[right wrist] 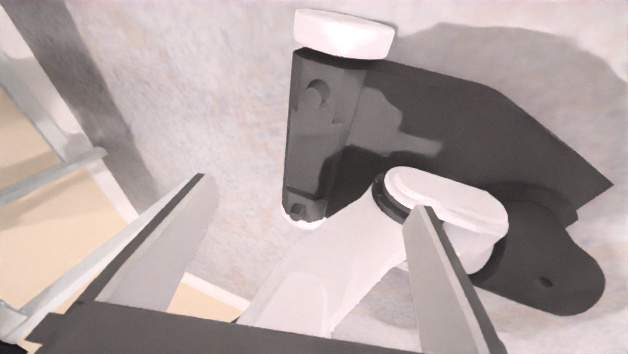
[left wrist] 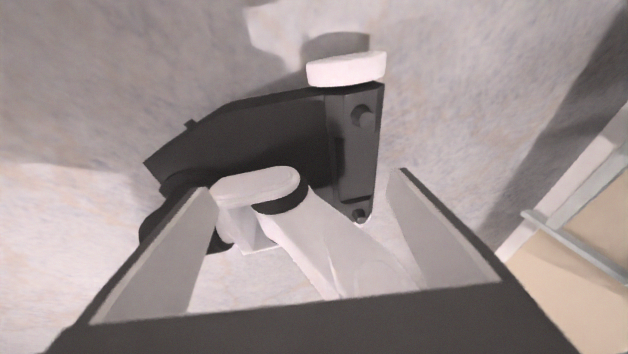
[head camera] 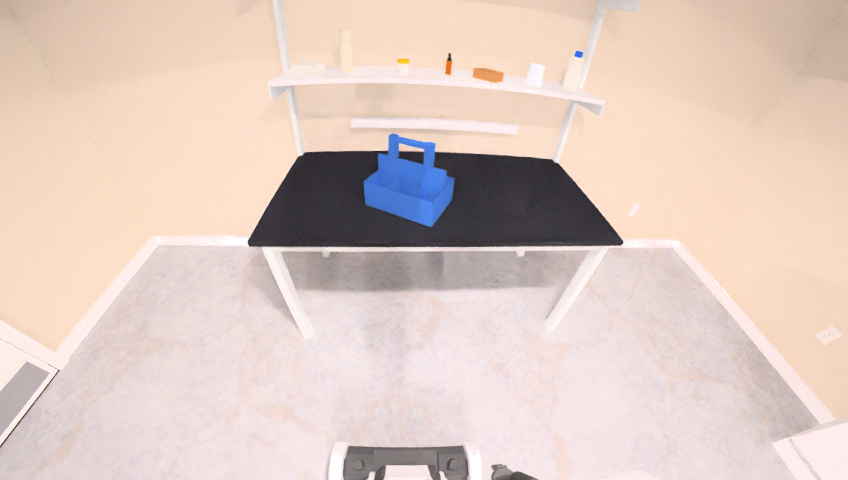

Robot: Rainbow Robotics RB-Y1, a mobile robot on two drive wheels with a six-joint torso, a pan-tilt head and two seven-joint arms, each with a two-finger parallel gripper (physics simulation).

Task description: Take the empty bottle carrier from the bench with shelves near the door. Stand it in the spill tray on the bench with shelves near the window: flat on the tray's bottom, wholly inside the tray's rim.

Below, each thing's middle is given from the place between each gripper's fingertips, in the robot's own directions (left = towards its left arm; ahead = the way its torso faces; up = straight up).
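Blue bottle carrier (head camera: 419,192): my right gripper is far short of it, far to the right of it and far below it.
Relative to the blue bottle carrier, my left hand is far short of it, far to the left of it and far below it. Going by its middle, the blue bottle carrier is nearer to my right gripper than to my left hand.
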